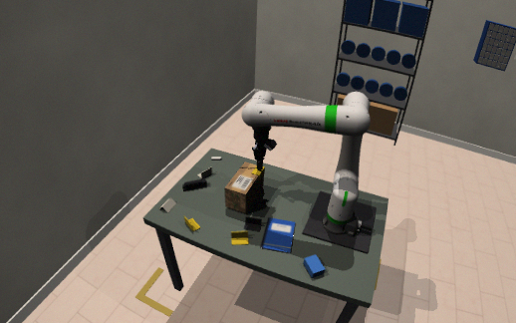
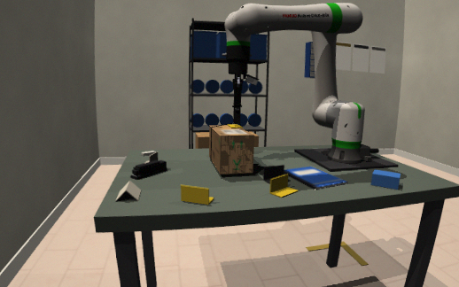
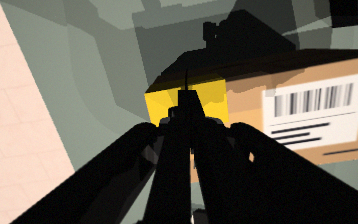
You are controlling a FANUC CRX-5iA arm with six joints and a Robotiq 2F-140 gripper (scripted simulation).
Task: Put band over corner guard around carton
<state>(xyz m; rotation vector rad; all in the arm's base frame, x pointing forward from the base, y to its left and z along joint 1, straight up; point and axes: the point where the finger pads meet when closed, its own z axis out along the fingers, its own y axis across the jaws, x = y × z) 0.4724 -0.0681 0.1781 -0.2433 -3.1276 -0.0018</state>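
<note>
Right now the yellow corner guard is 5 cm below my hand. From my hand the other things lie so: brown carton 4 cm ahead, 8 cm to the left, 11 cm below; blue box 44 cm behind, 38 cm to the left, 17 cm below; black guard 8 cm behind, 25 cm to the left, 18 cm below.
</note>
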